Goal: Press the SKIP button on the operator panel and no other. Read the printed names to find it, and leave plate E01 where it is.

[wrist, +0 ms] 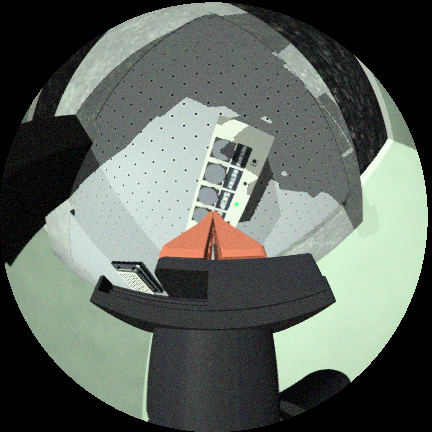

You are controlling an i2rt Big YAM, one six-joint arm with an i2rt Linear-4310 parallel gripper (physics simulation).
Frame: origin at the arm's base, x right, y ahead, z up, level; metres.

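Seen in the pictures: gripper, between the fingertips: (pixel 212 216).
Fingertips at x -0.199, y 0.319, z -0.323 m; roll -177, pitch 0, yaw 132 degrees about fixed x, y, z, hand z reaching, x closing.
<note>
Pixels of each thing's top centre, then the offset from my fingertips to it. "pt": a spot on its surface instead. Level surfaces: height alone.
- operator panel, a spot on its surface: (pixel 229 129) pt dz -0.050, dx -0.072, dy -0.041 m
- SKIP button, a spot on its surface: (pixel 208 195) pt dz -0.047, dx +0.003, dy -0.004 m
- green lamp, centre of its top: (pixel 235 203) dz -0.049, dx -0.012, dy +0.030 m
- RETRY button, a spot on its surface: (pixel 215 173) pt dz -0.047, dx -0.024, dy -0.017 m
- top button, a spot on its surface: (pixel 223 150) pt dz -0.047, dx -0.049, dy -0.029 m
- lower button, a spot on its surface: (pixel 201 214) pt dz -0.047, dx +0.030, dy +0.007 m
- dark-framed object with fine print, centre of its top: (pixel 135 283) dz -0.077, dx +0.388, dy +0.021 m
- perforated grey board, height of its surface: dz -0.103 m
The operator panel (pixel 229 129) is a cream box in the middle of the wrist view, with a column of round grey buttons and dark name labels. The SKIP button (pixel 208 195) is the third from the top, beside its SKIP label (pixel 225 200); a green lamp (pixel 236 204) glows by that label. The RETRY button (pixel 215 173) is above it. The top button (pixel 223 150) has a label too blurred to read. A lower button (pixel 201 214) is partly hidden by the orange fingers. My gripper (pixel 212 216) is shut and empty, its tips showing just below the SKIP button. Plate E01 cannot be identified by name.
A dark-framed object with fine print (pixel 134 278) shows at the lower left, partly hidden by the gripper body. The panel is on a perforated grey board (pixel 150 165). A large black shape (pixel 40 170) stands at the left edge.
</note>
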